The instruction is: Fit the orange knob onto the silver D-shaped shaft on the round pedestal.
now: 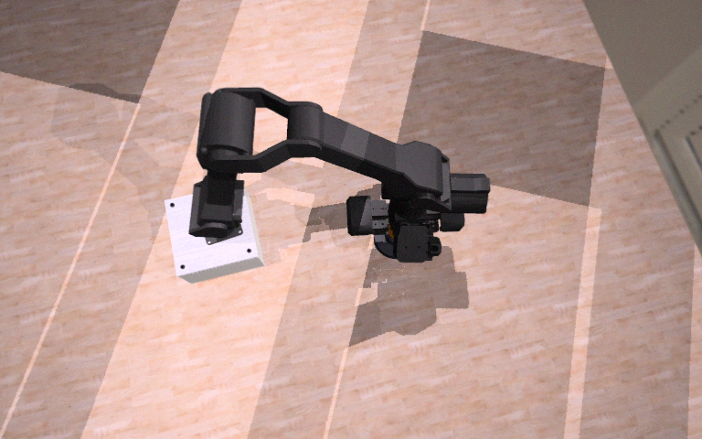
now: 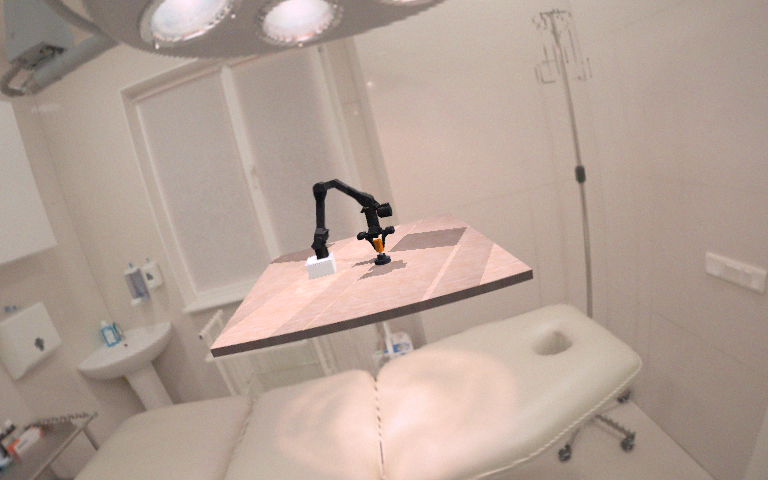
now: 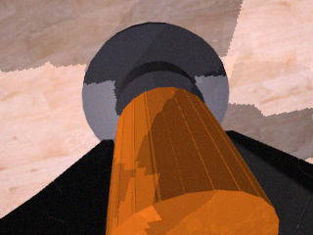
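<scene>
The orange knob lies 30 mm above my gripper tip. From my gripper tip the other things lie so: round pedestal (40 mm below).
</scene>
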